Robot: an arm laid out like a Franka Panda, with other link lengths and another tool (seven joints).
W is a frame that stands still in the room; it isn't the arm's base.
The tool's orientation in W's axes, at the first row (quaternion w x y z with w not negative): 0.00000, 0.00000, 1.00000, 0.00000
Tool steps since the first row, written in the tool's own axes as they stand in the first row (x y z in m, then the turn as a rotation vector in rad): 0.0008, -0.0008, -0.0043, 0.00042, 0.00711, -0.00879; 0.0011, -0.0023, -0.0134, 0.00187, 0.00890, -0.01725; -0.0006, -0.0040, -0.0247, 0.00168, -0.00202, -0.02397; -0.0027, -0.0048, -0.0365, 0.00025, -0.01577, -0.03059; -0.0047, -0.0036, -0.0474, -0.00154, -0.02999, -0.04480; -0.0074, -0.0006, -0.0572, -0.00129, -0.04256, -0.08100
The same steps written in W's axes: -0.0008, -0.0008, 0.0043, -0.00042, 0.00711, 0.00879; -0.0011, -0.0023, 0.0134, -0.00187, 0.00890, 0.01725; 0.0006, -0.0040, 0.0247, -0.00168, -0.00202, 0.02397; 0.0027, -0.0048, 0.0365, -0.00025, -0.01577, 0.03059; 0.0047, -0.0036, 0.0474, 0.00154, -0.02999, 0.04480; 0.0074, -0.0006, 0.0572, 0.00129, -0.04256, 0.08100
